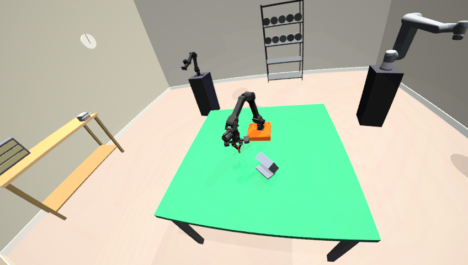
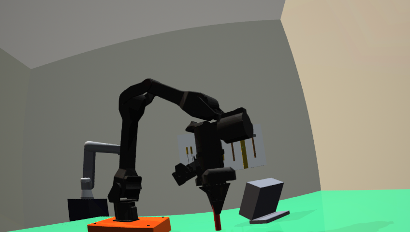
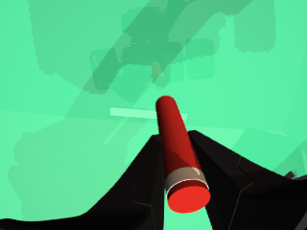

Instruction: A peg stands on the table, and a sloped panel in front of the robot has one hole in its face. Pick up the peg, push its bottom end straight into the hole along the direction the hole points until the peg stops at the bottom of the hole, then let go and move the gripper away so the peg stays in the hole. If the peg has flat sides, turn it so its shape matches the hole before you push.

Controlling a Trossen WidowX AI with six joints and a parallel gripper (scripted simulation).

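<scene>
My gripper tip is 25 cm to the right of the grey sloped panel, 9 cm short of it and 1 cm below it. From my gripper tip the other things lie so: red round peg (2 cm above).
</scene>
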